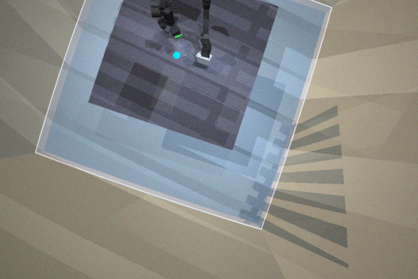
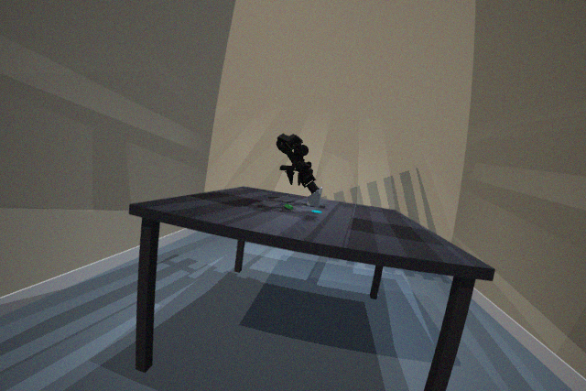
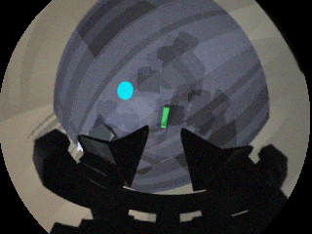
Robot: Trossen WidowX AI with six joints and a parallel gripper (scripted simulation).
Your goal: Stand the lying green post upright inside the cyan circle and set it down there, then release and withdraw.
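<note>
Right now my gripper tip is 120 mm above the green post, 20 mm to the left of it and 20 mm past it. Round my gripper tip: cyan circle (140 mm to the left, 130 mm below, 30 mm behind).
</note>
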